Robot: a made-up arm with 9 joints.
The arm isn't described. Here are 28 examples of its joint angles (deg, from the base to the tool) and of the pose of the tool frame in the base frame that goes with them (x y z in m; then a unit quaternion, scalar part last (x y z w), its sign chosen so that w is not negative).
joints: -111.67 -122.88 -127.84 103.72 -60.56 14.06 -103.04 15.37 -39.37
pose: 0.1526 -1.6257 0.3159 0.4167 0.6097 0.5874 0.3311
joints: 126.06 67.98 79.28 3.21 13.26 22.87 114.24 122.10 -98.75
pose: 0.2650 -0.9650 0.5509 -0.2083 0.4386 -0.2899 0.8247
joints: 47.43 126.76 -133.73 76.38 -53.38 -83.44 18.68 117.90 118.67
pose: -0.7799 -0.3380 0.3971 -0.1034 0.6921 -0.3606 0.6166
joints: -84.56 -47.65 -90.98 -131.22 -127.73 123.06 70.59 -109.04 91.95
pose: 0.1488 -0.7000 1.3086 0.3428 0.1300 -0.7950 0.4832
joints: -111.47 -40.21 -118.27 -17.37 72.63 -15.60 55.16 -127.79 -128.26
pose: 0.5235 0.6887 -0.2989 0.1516 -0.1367 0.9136 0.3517
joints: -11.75 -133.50 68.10 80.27 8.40 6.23 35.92 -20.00 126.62
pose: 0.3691 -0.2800 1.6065 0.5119 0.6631 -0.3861 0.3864
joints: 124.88 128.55 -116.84 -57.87 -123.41 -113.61 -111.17 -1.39 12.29
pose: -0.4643 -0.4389 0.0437 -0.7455 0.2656 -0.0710 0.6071
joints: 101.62 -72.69 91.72 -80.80 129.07 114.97 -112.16 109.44 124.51
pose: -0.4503 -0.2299 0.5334 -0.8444 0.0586 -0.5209 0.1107
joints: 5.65 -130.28 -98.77 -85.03 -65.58 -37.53 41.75 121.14 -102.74
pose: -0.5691 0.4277 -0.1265 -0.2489 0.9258 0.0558 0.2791
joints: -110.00 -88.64 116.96 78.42 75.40 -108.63 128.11 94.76 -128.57
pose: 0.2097 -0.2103 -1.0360 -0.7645 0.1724 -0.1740 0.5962
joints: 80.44 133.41 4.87 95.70 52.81 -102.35 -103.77 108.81 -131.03
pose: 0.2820 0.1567 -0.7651 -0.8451 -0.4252 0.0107 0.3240
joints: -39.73 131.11 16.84 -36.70 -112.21 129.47 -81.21 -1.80 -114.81
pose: 0.1059 -0.4149 -1.2151 0.3385 -0.3074 0.8620 0.2189
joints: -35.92 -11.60 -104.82 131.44 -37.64 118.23 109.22 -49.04 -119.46
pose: -0.0408 0.6176 -0.2578 0.4140 -0.5810 -0.3640 0.5988
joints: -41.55 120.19 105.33 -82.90 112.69 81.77 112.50 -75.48 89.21
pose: -0.1085 -0.2633 -0.5459 -0.9094 0.3919 -0.0440 0.1321
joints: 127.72 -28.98 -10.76 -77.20 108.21 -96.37 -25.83 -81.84 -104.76
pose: -1.0199 -0.6567 0.7199 0.5323 0.7827 -0.0390 0.3202
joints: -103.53 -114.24 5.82 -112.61 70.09 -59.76 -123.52 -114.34 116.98
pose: 0.3463 0.5824 -0.7562 -0.5234 0.7398 0.4174 0.0675
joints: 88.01 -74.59 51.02 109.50 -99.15 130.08 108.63 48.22 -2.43
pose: -1.0925 -0.7052 -0.2080 -0.6381 -0.4054 -0.4470 0.4781
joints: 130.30 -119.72 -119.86 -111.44 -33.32 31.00 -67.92 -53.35 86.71
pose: 0.0644 0.8054 -0.1722 -0.6860 0.6078 0.3578 0.1790
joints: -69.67 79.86 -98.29 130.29 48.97 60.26 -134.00 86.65 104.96
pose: -0.2669 0.1261 0.0503 -0.4403 0.2153 -0.6868 0.5368
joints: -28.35 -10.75 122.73 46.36 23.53 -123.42 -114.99 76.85 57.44
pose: 1.3600 -0.4766 0.4220 -0.5974 -0.1767 0.7819 0.0232
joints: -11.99 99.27 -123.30 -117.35 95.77 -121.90 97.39 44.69 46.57
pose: -0.9331 0.2752 0.0164 0.6589 -0.1432 -0.3791 0.6338
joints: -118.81 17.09 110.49 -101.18 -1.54 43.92 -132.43 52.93 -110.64
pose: 0.9673 -0.0290 -0.2900 -0.1559 0.2947 -0.9221 0.1963
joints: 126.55 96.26 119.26 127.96 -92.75 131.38 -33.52 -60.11 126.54
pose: 0.1316 0.2606 1.2169 -0.0989 0.4697 -0.7487 0.4572
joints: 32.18 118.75 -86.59 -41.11 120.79 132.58 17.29 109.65 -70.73
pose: -0.0814 -0.4717 -0.3900 -0.2336 -0.6293 -0.6832 0.2876
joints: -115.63 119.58 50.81 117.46 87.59 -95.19 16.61 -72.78 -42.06
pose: -0.5603 0.7046 1.1430 0.4476 0.5836 -0.0347 0.6767
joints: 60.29 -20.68 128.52 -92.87 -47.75 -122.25 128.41 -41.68 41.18
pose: 0.6936 0.1813 1.0497 0.2713 0.4109 -0.7953 0.3536
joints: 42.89 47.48 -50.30 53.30 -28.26 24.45 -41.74 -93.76 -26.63
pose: -0.5308 0.4476 -0.4604 0.1511 -0.9034 0.2643 0.3019
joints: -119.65 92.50 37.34 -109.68 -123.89 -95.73 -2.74 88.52 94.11
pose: -0.1845 -0.9998 0.2851 -0.6722 -0.7112 0.0687 0.1940
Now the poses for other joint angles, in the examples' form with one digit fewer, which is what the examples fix.
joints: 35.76 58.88 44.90 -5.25 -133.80 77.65 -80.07 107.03 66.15
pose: 0.616 -1.344 0.118 0.208 -0.818 -0.458 0.278
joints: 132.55 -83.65 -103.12 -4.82 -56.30 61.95 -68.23 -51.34 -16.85
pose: 0.070 0.932 0.635 0.107 0.551 -0.089 0.823
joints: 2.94 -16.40 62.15 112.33 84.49 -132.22 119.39 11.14 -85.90
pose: -0.045 -1.799 0.617 -0.775 -0.381 0.486 0.135
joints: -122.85 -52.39 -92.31 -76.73 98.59 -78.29 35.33 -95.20 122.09
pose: 0.968 -0.581 -0.388 0.727 0.246 0.383 0.514
